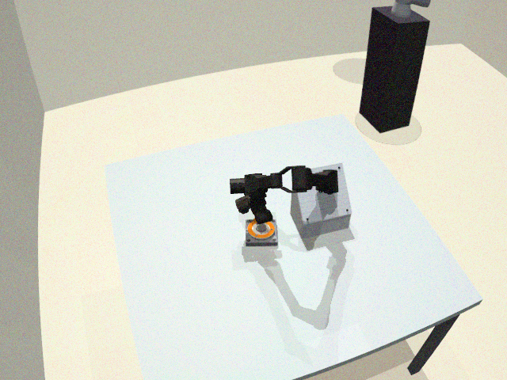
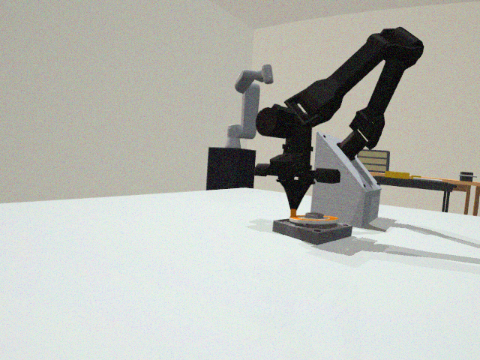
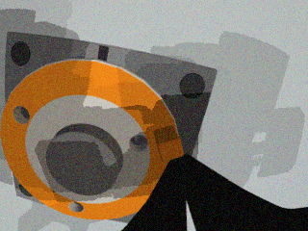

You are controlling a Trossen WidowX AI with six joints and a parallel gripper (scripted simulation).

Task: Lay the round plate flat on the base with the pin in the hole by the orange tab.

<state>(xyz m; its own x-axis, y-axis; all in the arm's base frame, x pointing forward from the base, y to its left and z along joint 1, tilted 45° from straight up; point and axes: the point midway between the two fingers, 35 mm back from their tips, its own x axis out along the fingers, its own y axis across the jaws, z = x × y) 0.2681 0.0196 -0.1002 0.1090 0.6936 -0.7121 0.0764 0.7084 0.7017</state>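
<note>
The round plate is 1 cm ahead of my gripper tip and 3 cm to the left of it. Round my gripper tip: base: 1 cm ahead, 5 cm to the left, 2 cm below.
</note>
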